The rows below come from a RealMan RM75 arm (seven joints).
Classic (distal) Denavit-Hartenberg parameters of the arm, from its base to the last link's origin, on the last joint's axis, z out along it. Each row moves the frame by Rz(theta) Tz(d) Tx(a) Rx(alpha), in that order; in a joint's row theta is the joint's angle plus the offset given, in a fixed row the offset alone. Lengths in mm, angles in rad.
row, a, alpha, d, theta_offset
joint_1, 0, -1.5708, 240.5, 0
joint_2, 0, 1.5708, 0, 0
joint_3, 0, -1.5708, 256, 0
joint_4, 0, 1.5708, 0, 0
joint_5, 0, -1.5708, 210, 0
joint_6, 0, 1.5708, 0, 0
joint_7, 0, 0, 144, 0
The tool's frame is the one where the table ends.
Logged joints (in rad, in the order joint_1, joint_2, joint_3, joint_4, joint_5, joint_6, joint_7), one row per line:
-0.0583 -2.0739 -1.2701 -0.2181 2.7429 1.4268 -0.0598
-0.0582 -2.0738 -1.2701 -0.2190 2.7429 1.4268 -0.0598
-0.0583 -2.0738 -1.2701 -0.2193 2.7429 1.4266 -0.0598
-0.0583 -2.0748 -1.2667 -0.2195 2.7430 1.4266 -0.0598
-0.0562 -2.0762 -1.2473 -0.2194 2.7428 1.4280 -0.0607
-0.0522 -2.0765 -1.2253 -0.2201 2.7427 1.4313 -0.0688
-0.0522 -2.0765 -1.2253 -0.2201 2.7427 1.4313 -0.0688
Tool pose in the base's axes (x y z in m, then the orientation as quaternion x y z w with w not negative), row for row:
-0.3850 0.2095 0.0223 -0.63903 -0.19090 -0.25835 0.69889
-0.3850 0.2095 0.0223 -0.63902 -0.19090 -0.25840 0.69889
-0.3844 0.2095 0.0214 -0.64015 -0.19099 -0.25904 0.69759
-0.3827 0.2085 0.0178 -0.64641 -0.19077 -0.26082 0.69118
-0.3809 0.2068 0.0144 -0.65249 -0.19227 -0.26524 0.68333
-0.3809 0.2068 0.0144 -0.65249 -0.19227 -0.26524 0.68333
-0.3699 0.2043 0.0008 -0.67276 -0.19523 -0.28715 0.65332
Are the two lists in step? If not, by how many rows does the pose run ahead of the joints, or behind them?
The pose runs 1 row ahead of the joints: the pose in row i belongs to the joints in row i + 1.
